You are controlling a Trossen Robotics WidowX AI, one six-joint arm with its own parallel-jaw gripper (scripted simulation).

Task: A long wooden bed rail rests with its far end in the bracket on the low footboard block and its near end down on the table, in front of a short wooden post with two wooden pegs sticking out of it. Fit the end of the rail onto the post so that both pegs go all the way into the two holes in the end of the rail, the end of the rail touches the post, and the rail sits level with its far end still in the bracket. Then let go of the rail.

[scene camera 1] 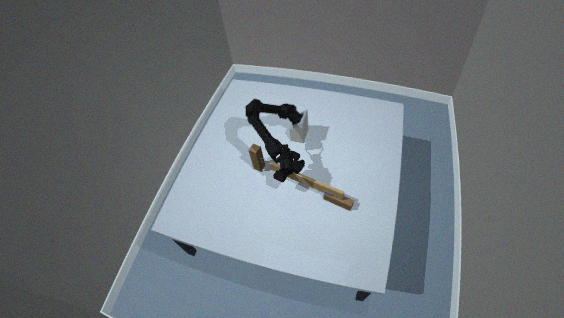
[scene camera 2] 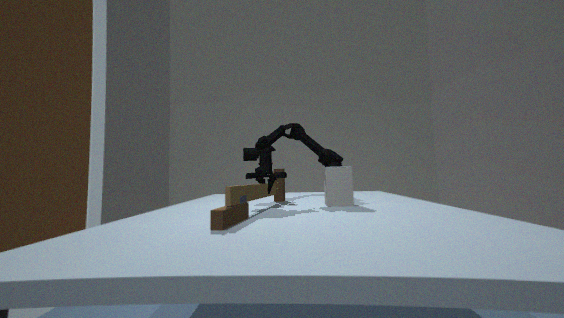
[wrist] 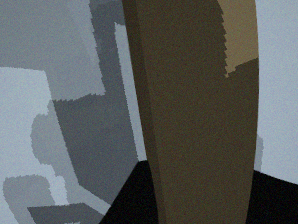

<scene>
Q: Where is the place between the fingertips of my gripper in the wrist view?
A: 171, 165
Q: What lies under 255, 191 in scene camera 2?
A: A wooden bed rail.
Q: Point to a wooden bed rail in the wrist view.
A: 196, 76
</scene>
